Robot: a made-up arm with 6 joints. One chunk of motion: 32 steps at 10 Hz.
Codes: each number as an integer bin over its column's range. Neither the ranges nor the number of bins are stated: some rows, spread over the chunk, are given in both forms.
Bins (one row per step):
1: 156 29 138 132 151 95
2: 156 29 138 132 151 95
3: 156 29 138 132 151 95
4: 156 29 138 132 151 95
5: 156 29 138 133 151 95
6: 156 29 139 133 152 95
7: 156 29 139 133 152 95
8: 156 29 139 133 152 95
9: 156 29 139 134 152 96
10: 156 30 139 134 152 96
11: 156 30 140 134 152 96
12: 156 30 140 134 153 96
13: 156 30 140 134 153 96
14: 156 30 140 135 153 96
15: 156 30 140 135 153 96
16: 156 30 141 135 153 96
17: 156 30 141 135 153 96
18: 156 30 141 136 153 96
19: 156 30 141 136 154 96
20: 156 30 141 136 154 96
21: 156 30 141 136 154 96
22: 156 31 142 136 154 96
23: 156 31 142 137 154 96
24: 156 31 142 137 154 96
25: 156 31 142 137 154 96
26: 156 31 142 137 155 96
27: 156 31 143 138 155 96
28: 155 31 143 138 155 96
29: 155 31 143 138 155 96
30: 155 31 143 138 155 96
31: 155 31 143 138 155 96
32: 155 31 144 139 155 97
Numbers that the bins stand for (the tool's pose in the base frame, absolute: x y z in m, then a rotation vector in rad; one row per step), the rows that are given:
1: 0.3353 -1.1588 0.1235 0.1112 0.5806 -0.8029
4: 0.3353 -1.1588 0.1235 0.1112 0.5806 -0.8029
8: 0.3353 -1.1588 0.1353 0.1359 0.6053 -0.8029
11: 0.3353 -1.1471 0.1471 0.1606 0.6053 -0.7782
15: 0.3353 -1.1471 0.1471 0.1853 0.6300 -0.7782
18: 0.3353 -1.1471 0.1588 0.2100 0.6300 -0.7782
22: 0.3353 -1.1353 0.1706 0.2100 0.6547 -0.7782
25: 0.3353 -1.1353 0.1706 0.2347 0.6547 -0.7782
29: 0.3235 -1.1353 0.1824 0.2594 0.6794 -0.7782
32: 0.3235 -1.1353 0.1941 0.2841 0.6794 -0.7535
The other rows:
2: 0.3353 -1.1588 0.1235 0.1112 0.5806 -0.8029
3: 0.3353 -1.1588 0.1235 0.1112 0.5806 -0.8029
5: 0.3353 -1.1588 0.1235 0.1359 0.5806 -0.8029
6: 0.3353 -1.1588 0.1353 0.1359 0.6053 -0.8029
7: 0.3353 -1.1588 0.1353 0.1359 0.6053 -0.8029
9: 0.3353 -1.1588 0.1353 0.1606 0.6053 -0.7782
10: 0.3353 -1.1471 0.1353 0.1606 0.6053 -0.7782
12: 0.3353 -1.1471 0.1471 0.1606 0.6300 -0.7782
13: 0.3353 -1.1471 0.1471 0.1606 0.6300 -0.7782
14: 0.3353 -1.1471 0.1471 0.1853 0.6300 -0.7782
16: 0.3353 -1.1471 0.1588 0.1853 0.6300 -0.7782
17: 0.3353 -1.1471 0.1588 0.1853 0.6300 -0.7782
19: 0.3353 -1.1471 0.1588 0.2100 0.6547 -0.7782
20: 0.3353 -1.1471 0.1588 0.2100 0.6547 -0.7782
21: 0.3353 -1.1471 0.1588 0.2100 0.6547 -0.7782
23: 0.3353 -1.1353 0.1706 0.2347 0.6547 -0.7782
24: 0.3353 -1.1353 0.1706 0.2347 0.6547 -0.7782
26: 0.3353 -1.1353 0.1706 0.2347 0.6794 -0.7782
27: 0.3353 -1.1353 0.1824 0.2594 0.6794 -0.7782
28: 0.3235 -1.1353 0.1824 0.2594 0.6794 -0.7782
30: 0.3235 -1.1353 0.1824 0.2594 0.6794 -0.7782
31: 0.3235 -1.1353 0.1824 0.2594 0.6794 -0.7782

